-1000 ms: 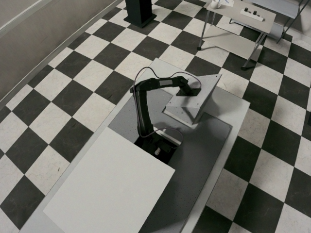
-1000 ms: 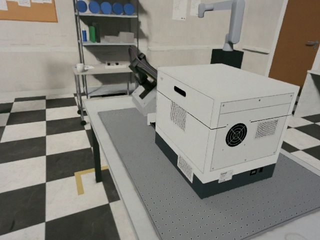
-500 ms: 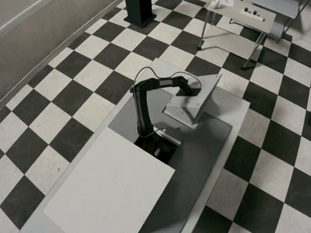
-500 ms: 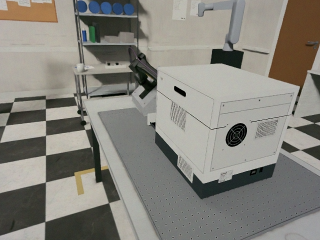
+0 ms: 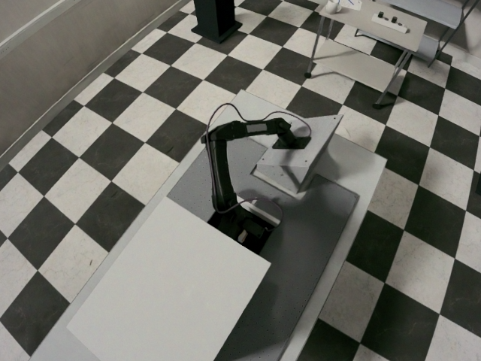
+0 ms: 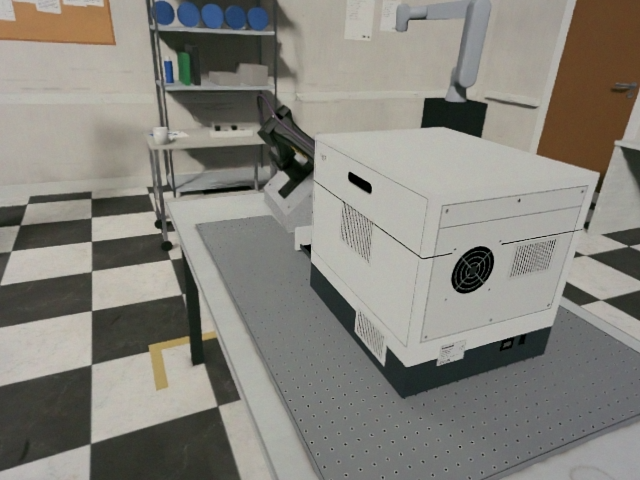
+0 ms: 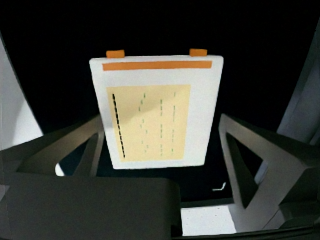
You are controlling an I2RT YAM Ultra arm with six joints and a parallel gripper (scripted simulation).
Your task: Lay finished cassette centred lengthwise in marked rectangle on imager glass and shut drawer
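The finished cassette lies 10 mm below my hand. From my hand the other things lie so: drawer (10 mm ahead, 10 mm above).
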